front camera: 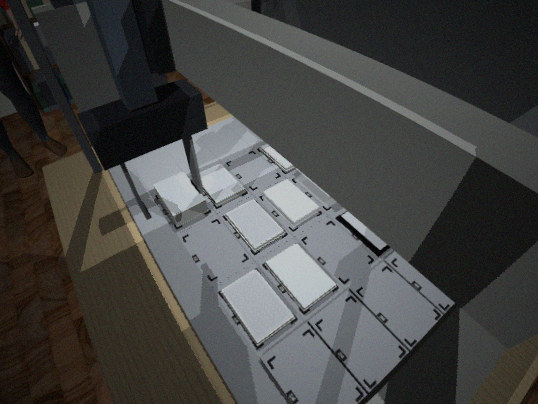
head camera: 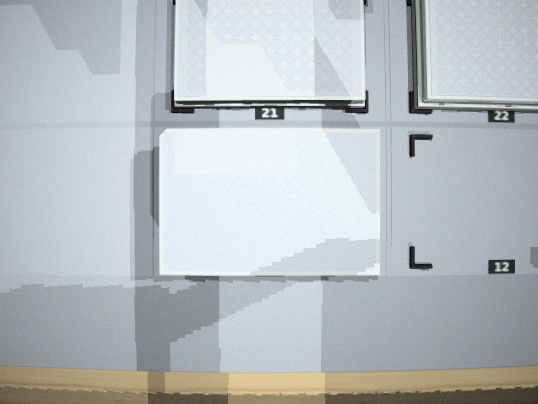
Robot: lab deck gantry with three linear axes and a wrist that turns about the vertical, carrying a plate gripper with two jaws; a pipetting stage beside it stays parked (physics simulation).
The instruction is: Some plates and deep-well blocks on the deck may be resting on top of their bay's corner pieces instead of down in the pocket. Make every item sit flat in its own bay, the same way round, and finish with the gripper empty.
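Frame: origin at the robot's base, x ahead, y left, z up, level; centimetres.
Where they show: gripper, fingertip midpoint: [front camera: 172, 199]; robot's base, link origin: [front camera: 156, 196] [head camera: 176, 264].
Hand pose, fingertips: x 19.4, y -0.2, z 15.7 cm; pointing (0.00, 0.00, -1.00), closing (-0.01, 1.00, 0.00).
Observation:
Each offset is from my fingertips to the top centre of the thing. "*": to the spot under its first point.
A tall white deep-well block @(dy +4.5, dx -13.0, dz -11.5 cm) [front camera: 181, 196] [head camera: 267, 200] stands at the deck's far left corner; in the head view its top hides its bay's corner pieces, so its seating cannot be told. My gripper [front camera: 173, 204] is open, with one finger down on either side of this block; its fingers do not show in the head view. A white plate @(dy +15.2, dx -13.0, dz -14.2 cm) [front camera: 222, 183] [head camera: 270, 55] lies between the corner pieces at label 21. Another plate @(dy +15.2, dx +3.4, dz -14.2 cm) [front camera: 255, 225] [head camera: 485, 50] lies at label 22. More white plates @(dy +26.2, dx +3.0, dz -13.9 cm) [front camera: 291, 201] @(dy +15.2, dx +19.8, dz -14.2 cm) [front camera: 300, 276] @(dy +4.5, dx +19.8, dz -14.2 cm) [front camera: 257, 306] lie in other bays.
The grey beam [front camera: 320, 110] crosses above the deck and partly hides a far plate @(dy +36.5, dx -12.6, dz -14.0 cm) [front camera: 278, 158] and a plate on a black base @(dy +36.2, dx +20.2, dz -13.9 cm) [front camera: 365, 231]. The bay labelled 12 @(* dy +4.6, dx +0.7, dz -15.7 cm) [head camera: 465, 200] beside the block shows its corner pieces. A wooden edge [head camera: 270, 382] runs along the deck.

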